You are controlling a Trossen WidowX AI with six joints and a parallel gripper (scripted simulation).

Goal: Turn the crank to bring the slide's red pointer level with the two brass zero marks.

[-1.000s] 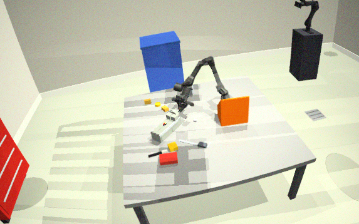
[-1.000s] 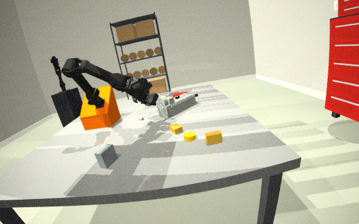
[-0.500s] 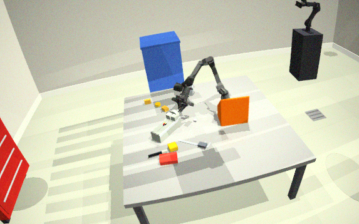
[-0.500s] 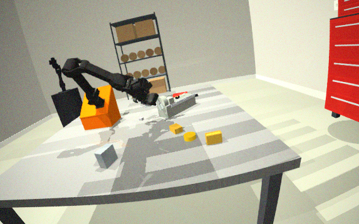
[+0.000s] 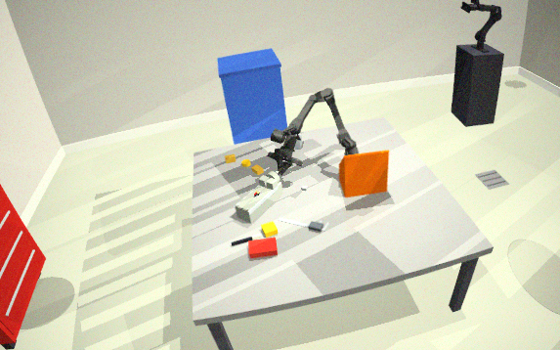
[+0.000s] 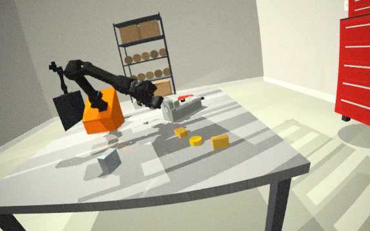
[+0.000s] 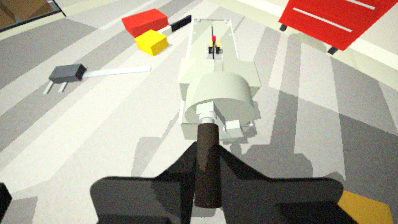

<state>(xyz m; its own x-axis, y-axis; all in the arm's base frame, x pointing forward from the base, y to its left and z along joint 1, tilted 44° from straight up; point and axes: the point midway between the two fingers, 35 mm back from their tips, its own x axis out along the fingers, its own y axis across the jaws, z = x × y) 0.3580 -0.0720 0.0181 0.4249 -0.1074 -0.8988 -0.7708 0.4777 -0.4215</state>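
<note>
The dark brown crank handle lies 1 cm behind my gripper tip, 1 cm to the right of it and 3 cm above it. Also, from my gripper tip: yellow block (8 cm ahead, 31 cm to the left, 8 cm below); grey cube (14 cm behind, 41 cm to the right, 6 cm below); red pointer (13 cm ahead, 13 cm to the left, 1 cm below).
</note>
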